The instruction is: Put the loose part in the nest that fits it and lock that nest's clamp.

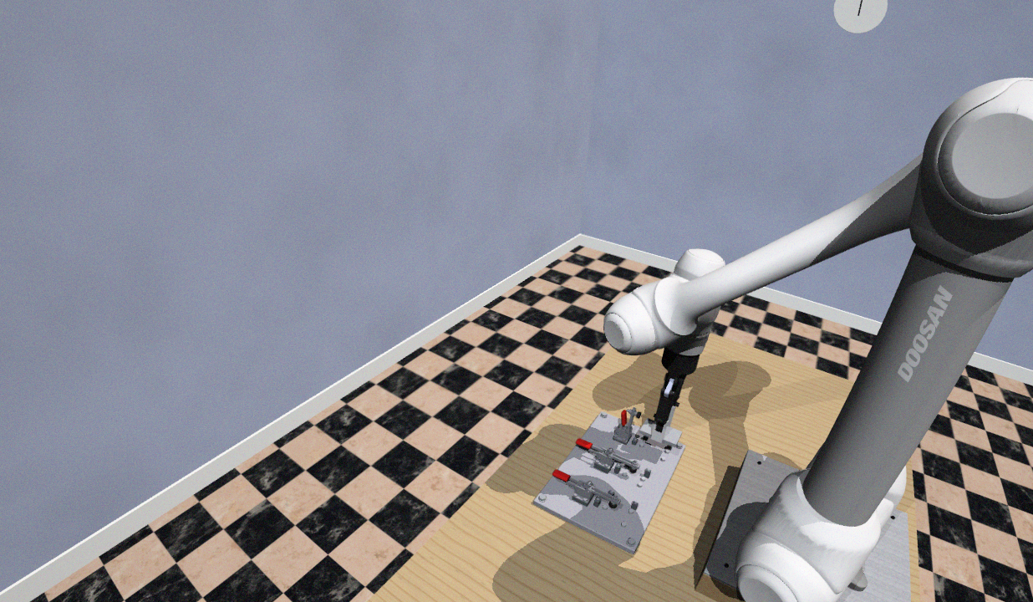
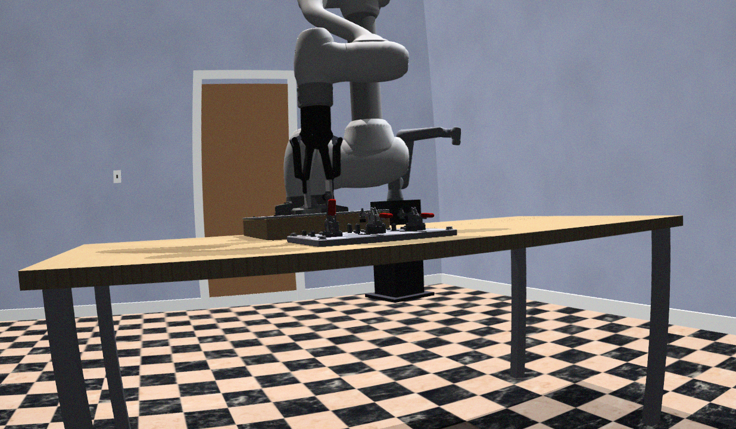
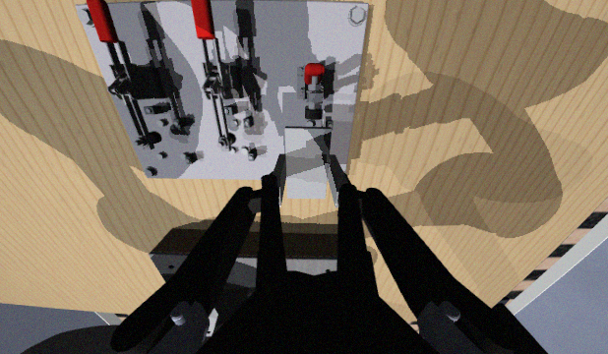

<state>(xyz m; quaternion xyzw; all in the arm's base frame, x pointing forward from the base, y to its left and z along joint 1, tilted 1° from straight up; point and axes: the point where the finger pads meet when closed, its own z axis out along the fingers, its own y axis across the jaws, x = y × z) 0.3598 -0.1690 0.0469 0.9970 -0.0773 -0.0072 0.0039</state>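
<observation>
Right now the grey fixture plate is 7 cm ahead of my hand, 10 cm to the left of it and 11 cm below it. From my hand the other things lie so: flat grey part (3 cm below).
</observation>
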